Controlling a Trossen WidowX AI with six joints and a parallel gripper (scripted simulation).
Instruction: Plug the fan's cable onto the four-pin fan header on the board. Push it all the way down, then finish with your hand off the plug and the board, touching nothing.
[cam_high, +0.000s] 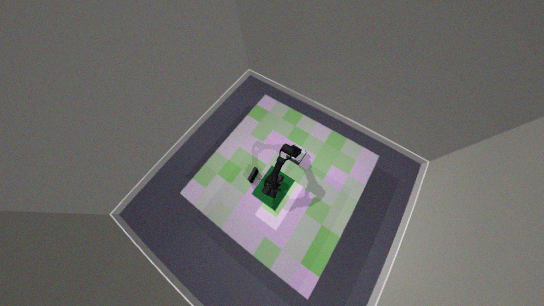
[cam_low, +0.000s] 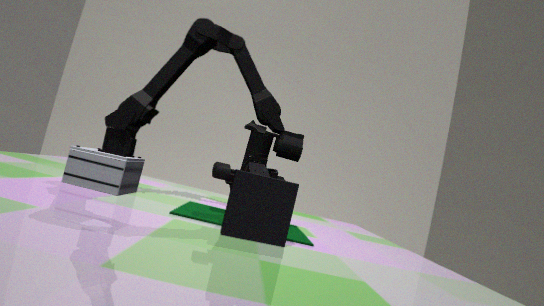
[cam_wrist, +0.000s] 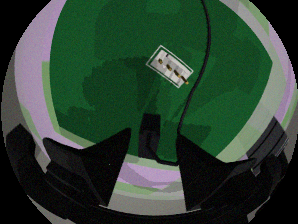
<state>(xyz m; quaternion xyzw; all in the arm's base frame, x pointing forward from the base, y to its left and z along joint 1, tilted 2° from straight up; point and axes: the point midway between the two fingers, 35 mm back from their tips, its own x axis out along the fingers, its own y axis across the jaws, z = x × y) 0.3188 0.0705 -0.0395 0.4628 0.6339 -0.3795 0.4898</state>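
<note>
Now: gripper tip 20 mm short of the green board, 40 mm to the left of it and 40 mm above it. Also, from my gripper tip: black fan (50 mm ahead, 220 mm to the right, 30 mm above); then fan plug (10 mm to the left).
</note>
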